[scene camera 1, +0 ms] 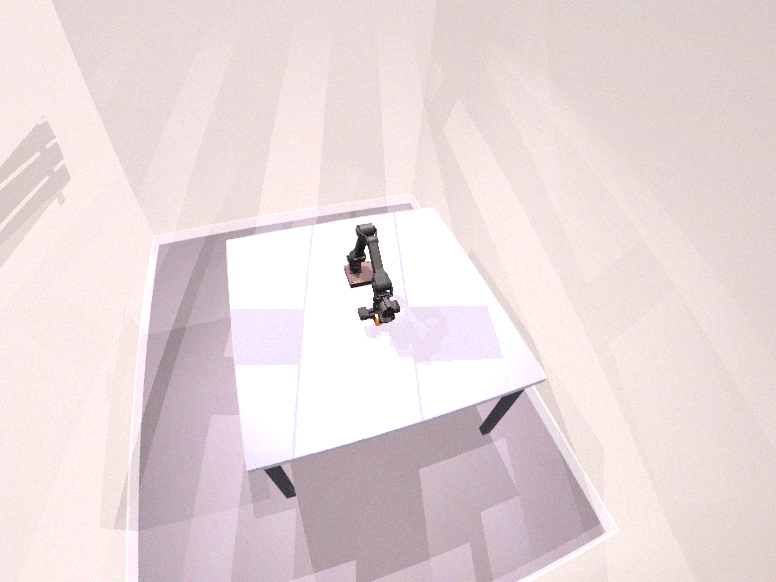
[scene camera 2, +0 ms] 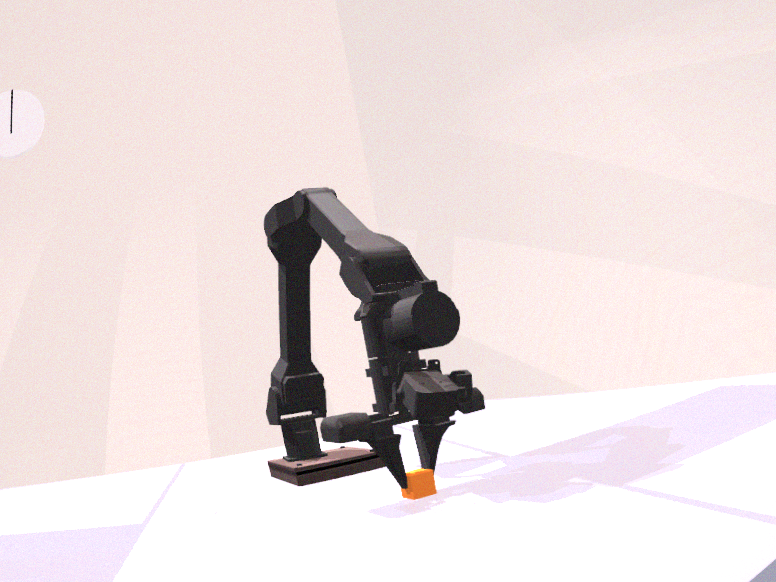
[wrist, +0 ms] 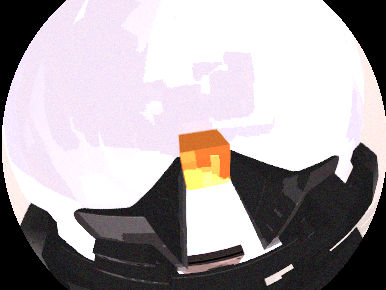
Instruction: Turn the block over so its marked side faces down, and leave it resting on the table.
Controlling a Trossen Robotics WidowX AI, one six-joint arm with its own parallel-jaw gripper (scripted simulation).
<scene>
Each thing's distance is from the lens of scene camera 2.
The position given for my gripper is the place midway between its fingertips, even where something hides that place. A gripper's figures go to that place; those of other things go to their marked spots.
my gripper (scene camera 2: pixel 417 485): 81 cm
block (scene camera 2: pixel 421 483): 80 cm
</scene>
